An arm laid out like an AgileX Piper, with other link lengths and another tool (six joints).
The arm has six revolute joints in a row. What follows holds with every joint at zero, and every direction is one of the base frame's.
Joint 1 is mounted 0.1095 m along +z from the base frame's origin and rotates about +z.
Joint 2 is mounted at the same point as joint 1 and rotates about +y.
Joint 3 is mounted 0.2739 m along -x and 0.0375 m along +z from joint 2 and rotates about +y.
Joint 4 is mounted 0.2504 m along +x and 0.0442 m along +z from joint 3 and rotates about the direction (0.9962, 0, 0.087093).
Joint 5 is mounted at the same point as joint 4 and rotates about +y.
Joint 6 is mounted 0.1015 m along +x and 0.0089 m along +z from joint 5 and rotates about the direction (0.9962, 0, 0.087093).
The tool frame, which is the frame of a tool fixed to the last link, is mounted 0.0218 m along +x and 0.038 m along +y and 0.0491 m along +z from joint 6; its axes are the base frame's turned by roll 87.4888, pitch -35.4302 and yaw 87.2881 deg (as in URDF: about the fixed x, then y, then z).
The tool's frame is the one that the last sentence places.
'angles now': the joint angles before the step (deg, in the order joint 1, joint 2, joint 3, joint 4, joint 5, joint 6). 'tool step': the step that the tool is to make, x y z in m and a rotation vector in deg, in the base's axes. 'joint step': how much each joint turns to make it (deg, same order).
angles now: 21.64, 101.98, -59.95, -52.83, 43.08, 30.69
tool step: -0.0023, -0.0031, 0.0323, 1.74, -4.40, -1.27
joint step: 0.00, -4.66, -0.02, 0.01, 0.80, 0.98
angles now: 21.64, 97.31, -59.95, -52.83, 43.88, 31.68
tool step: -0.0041, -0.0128, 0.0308, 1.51, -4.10, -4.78
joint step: -0.42, -4.57, -0.01, 0.00, 3.17, 3.00
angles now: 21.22, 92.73, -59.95, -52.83, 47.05, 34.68
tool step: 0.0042, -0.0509, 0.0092, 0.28, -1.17, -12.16
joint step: -5.81, -1.44, 0.01, 0.01, 4.69, 4.29
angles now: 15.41, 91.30, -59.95, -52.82, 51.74, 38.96
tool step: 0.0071, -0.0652, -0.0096, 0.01, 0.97, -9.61
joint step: -10.05, 1.62, -0.04, -0.21, -0.76, 0.27
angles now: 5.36, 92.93, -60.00, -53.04, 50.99, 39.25
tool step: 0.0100, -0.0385, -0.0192, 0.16, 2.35, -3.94
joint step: -6.40, 4.33, -1.74, -0.01, -1.96, -1.52
